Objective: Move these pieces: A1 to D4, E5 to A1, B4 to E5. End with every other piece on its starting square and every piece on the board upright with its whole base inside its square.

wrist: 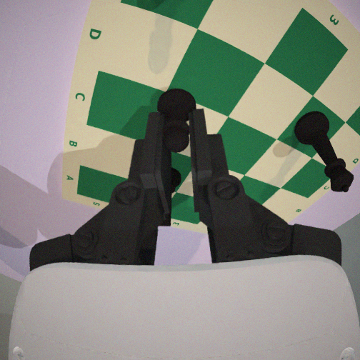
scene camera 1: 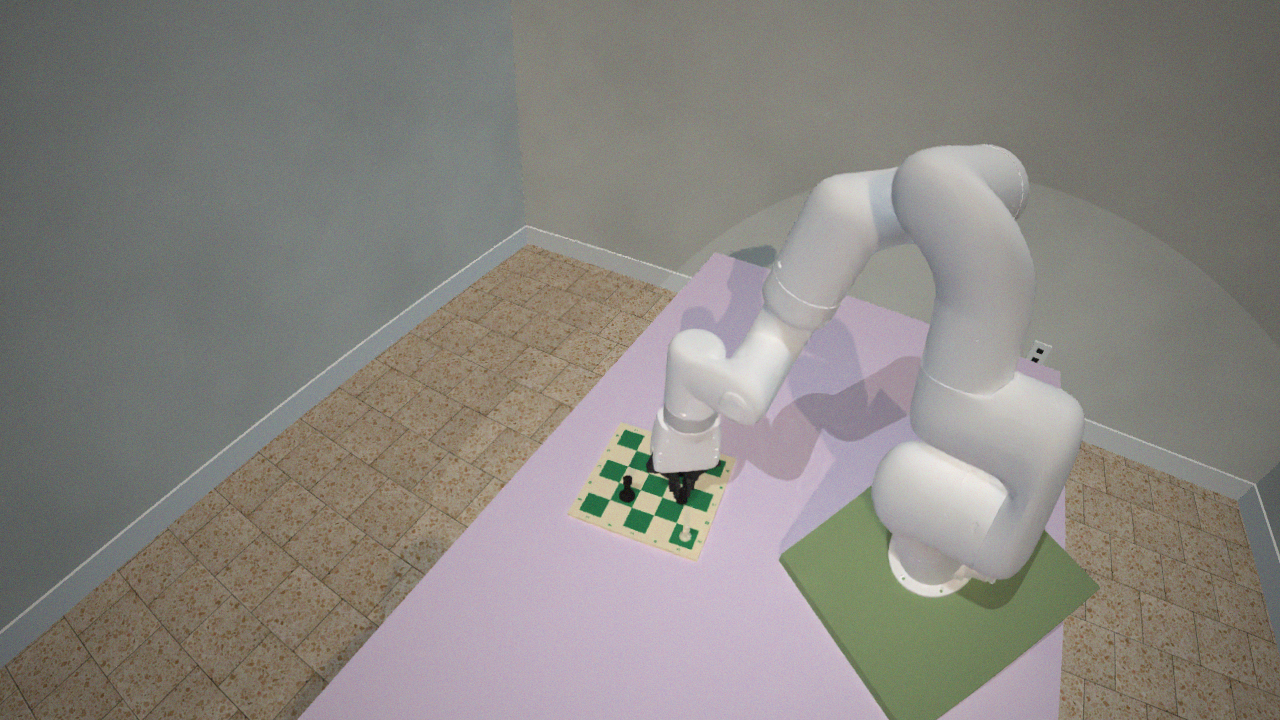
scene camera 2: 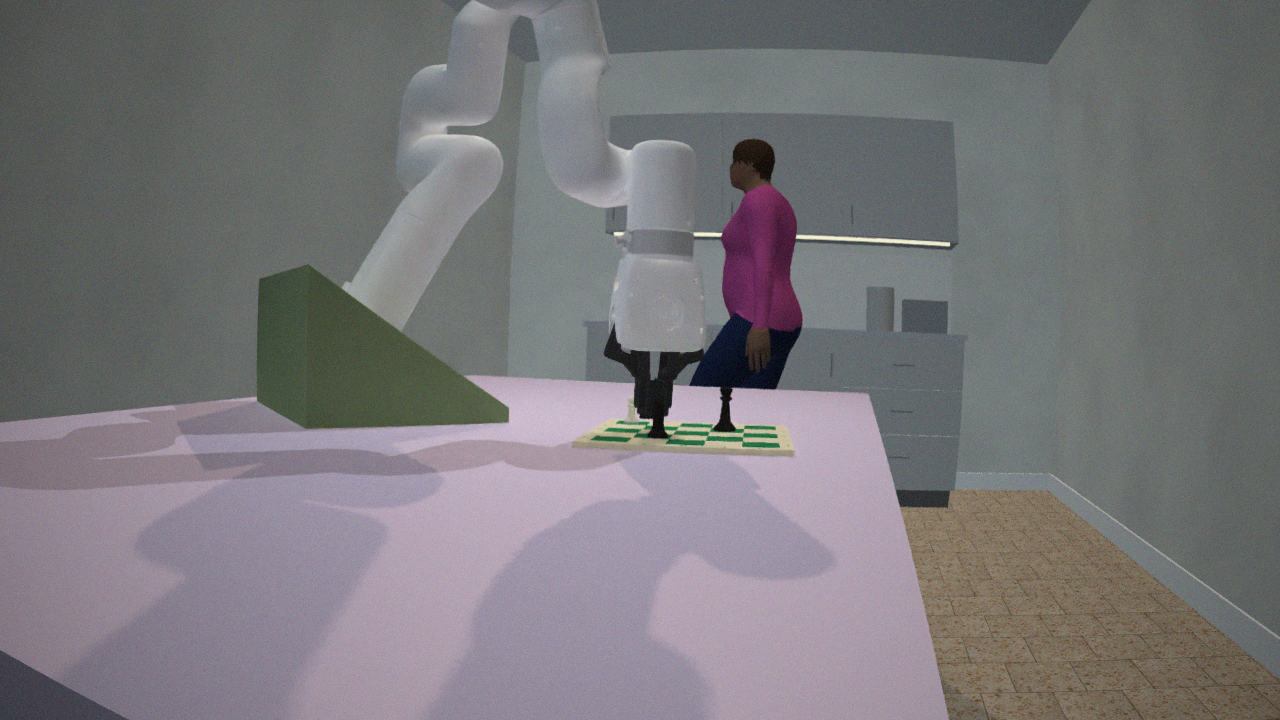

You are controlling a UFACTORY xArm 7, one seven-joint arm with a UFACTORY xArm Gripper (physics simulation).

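Frame: origin at the arm's base, x left, y back, z up, level; centimetres.
Where they show: gripper, fingertip midpoint: (scene camera 1: 680, 491) (scene camera 2: 652, 415); arm's base, link origin: (scene camera 1: 932, 553) (scene camera 2: 363, 329).
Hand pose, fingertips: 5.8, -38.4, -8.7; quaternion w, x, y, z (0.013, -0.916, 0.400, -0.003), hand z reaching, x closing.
Each offset is from my fingertips to the top centre of the thing, as dx, dy, dz. Level surfaces: height alone.
My gripper (scene camera 1: 682, 488) (scene camera 2: 656, 407) (wrist: 178, 133) is shut on a black piece @[+1.0, +0.9, +2.7] (scene camera 1: 682, 498) (wrist: 176, 102), whose round base hangs below the fingertips, above the board @[+0.3, -4.6, -1.8] (scene camera 1: 631, 535) (scene camera 2: 716, 449) (wrist: 80, 60). In the wrist view that base overlaps the C5, C4 and D4 area. A second black piece @[-4.7, -2.4, +2.2] (scene camera 2: 657, 431) (wrist: 174, 180) stands at B4, partly hidden by the fingers. A tall black piece @[+4.9, -7.0, +3.5] (scene camera 1: 627, 490) (scene camera 2: 725, 411) (wrist: 312, 127) stands upright on D2. A small white piece @[+5.7, +4.8, +1.4] (scene camera 1: 686, 534) (scene camera 2: 631, 411) stands on E5. A1 is hidden by the arm in scene camera 1.
A green wedge (scene camera 1: 984, 658) (scene camera 2: 375, 376) under the arm's base stands on the lilac table @[dz -2.3] (scene camera 1: 581, 626) (scene camera 2: 581, 555). A person in a pink top (scene camera 2: 760, 259) stands beyond the table, in front of grey cabinets (scene camera 2: 904, 385). The tall black piece stands beside the gripper.
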